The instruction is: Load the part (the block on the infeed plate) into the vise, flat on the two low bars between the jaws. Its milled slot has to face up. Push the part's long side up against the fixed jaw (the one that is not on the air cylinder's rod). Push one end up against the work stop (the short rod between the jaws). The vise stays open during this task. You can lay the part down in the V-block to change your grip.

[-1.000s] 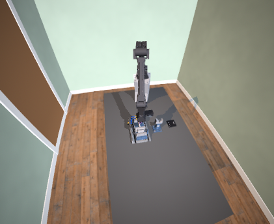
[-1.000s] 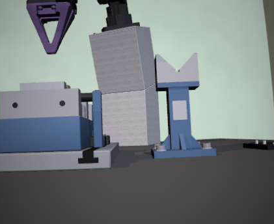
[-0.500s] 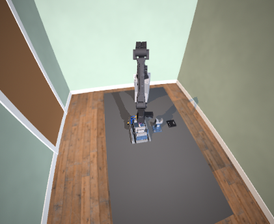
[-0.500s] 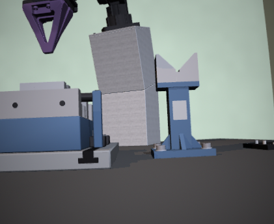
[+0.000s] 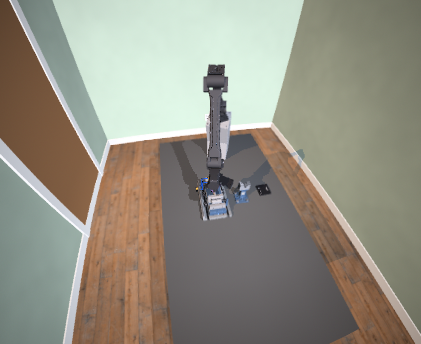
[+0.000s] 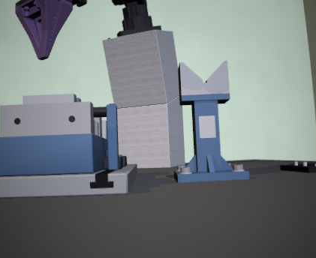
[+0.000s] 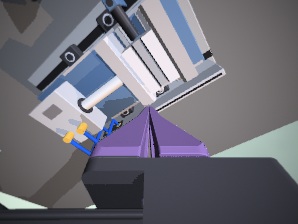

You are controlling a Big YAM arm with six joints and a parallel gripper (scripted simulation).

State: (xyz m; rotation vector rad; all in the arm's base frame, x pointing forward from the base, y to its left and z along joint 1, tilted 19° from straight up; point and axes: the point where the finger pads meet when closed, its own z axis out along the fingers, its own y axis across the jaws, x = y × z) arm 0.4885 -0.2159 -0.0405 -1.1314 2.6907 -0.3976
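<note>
Now: the part 70 mm below my hand, 20 mm to the left of it and 20 mm ahead of it. Round my hand: dark work stop rod 80 mm below, 60 mm to the left, 30 mm ahead; moving jaw 100 mm below, 20 mm to the left, 10 mm behind; fixed jaw 100 mm below, 50 mm ahead, 10 mm to the left.
</note>
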